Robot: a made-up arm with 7 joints.
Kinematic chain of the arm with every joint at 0, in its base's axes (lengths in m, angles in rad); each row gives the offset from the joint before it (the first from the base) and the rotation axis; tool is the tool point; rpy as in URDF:
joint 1: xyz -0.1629 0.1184 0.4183 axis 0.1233 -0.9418 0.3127
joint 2: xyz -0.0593 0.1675 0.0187 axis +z
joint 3: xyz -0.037 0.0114 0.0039 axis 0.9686 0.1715 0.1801
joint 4: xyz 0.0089 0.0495 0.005 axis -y
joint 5: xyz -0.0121 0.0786 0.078 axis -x
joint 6: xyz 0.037 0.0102 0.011 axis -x
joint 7: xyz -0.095 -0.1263 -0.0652 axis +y
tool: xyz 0.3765 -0.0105 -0.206 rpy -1.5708 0 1.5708
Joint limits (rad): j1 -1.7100..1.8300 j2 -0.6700..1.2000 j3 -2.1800..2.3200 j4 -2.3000..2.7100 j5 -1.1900..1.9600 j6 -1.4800..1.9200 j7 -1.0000..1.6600
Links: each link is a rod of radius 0.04 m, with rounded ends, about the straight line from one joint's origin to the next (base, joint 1, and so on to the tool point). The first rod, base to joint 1, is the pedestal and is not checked.
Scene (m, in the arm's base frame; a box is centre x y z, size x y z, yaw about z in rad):
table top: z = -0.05
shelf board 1: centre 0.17 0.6 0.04 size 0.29 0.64 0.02 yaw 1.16
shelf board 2: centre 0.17 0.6 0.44 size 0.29 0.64 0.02 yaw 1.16
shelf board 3: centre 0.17 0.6 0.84 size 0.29 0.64 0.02 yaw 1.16
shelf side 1: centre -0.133 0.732 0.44 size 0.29 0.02 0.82 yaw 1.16
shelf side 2: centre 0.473 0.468 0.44 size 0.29 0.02 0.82 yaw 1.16
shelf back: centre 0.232 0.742 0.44 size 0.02 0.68 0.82 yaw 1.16
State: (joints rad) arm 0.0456 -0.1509 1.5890 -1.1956 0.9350 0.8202 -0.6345
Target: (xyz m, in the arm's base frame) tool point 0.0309 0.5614 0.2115
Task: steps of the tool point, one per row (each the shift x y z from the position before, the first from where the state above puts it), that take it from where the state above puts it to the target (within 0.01 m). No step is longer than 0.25 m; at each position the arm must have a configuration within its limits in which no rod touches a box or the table.
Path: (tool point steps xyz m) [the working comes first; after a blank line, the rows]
Joints at the target: -0.4591 -0.2054 1.1768 -1.3731 0.9191 0.8257 -0.2981
Straight joint move there: touches shelf board 2.

1: 0.1472 -0.1342 -0.0534
2: 0.0648 -0.1712 -0.0686
3: -0.0221 -0.1733 -0.0506
4: -0.0904 -0.1399 -0.0065
5: -0.1230 -0.0790 0.0483
6: 0.1021 0.0657 -0.0819
7: 0.0706 0.1053 -0.0670
8: 0.0296 0.1274 -0.0500
9: -0.0139 0.1310 -0.0343
10: -0.0538 0.1184 -0.0215
11: -0.0854 0.0936 -0.0129

